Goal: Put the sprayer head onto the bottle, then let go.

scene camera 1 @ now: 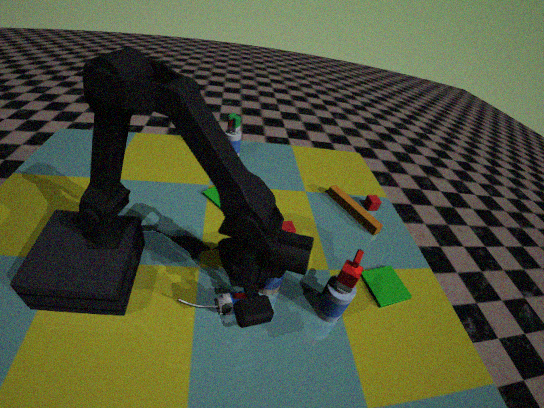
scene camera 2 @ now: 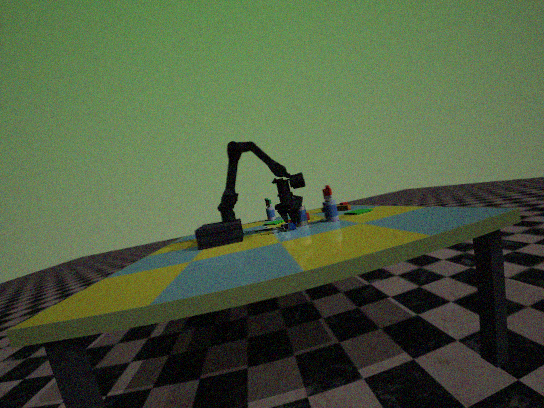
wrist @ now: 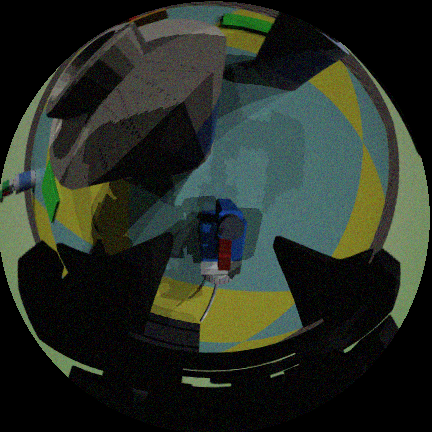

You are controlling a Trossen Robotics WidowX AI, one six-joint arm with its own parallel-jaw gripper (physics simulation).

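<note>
The sprayer head, blue with a red trigger, a whitish collar and a thin pale tube, lies on its side on the table. The blue and white bottle stands beside the gripper; the arm hides much of it in scene camera 1, and its greyish top looms large at the upper left in the wrist view. My gripper is open and low over the sprayer head, which shows between the two fingers in the wrist view. Whether a finger touches it is hidden.
A bottle with a red head stands near the open bottle. A green-headed bottle stands farther back. Green plates, an orange bar and red cubes lie around.
</note>
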